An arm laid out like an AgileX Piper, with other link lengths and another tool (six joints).
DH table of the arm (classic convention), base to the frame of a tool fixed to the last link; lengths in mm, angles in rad. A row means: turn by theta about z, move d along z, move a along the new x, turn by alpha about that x. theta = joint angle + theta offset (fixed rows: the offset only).
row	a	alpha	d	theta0
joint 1	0	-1.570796	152.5	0
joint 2	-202.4	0	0	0.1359
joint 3	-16	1.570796	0	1.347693
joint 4	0	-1.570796	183	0
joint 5	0	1.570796	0	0
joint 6	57.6	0.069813	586	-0.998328
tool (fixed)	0	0	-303.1	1.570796
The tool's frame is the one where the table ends.
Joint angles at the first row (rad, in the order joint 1, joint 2, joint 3, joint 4, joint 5, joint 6):
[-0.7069 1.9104 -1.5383 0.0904 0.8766 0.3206]
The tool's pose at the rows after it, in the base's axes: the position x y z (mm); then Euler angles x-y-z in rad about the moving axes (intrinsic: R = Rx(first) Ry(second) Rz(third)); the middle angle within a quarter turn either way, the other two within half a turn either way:
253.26, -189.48, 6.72, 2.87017, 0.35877, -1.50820
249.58, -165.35, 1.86, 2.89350, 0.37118, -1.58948
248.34, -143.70, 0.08, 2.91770, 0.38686, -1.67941
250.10, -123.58, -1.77, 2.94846, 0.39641, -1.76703
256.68, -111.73, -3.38, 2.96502, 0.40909, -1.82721
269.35, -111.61, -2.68, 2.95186, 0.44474, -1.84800
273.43, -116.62, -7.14, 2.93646, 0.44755, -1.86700
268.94, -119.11, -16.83, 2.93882, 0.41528, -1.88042
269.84, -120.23, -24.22, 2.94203, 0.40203, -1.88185
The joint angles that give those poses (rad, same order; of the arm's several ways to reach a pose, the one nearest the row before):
[-0.6498 1.8463 -1.4137 0.0939 0.8229 0.2988]
[-0.5871 1.7763 -1.2876 0.0947 0.7707 0.2784]
[-0.5203 1.7195 -1.1997 0.0947 0.7399 0.2558]
[-0.4510 1.6921 -1.1546 0.0948 0.7284 0.2418]
[-0.3978 1.6933 -1.1452 0.0908 0.7128 0.2384]
[-0.3725 1.7009 -1.1452 0.0835 0.6676 0.2383]
[-0.3642 1.7256 -1.1473 0.0596 0.6371 0.2384]
[-0.3642 1.7655 -1.1550 0.0402 0.6354 0.2427]
[-0.3643 1.8023 -1.1672 0.0364 0.6240 0.2458]

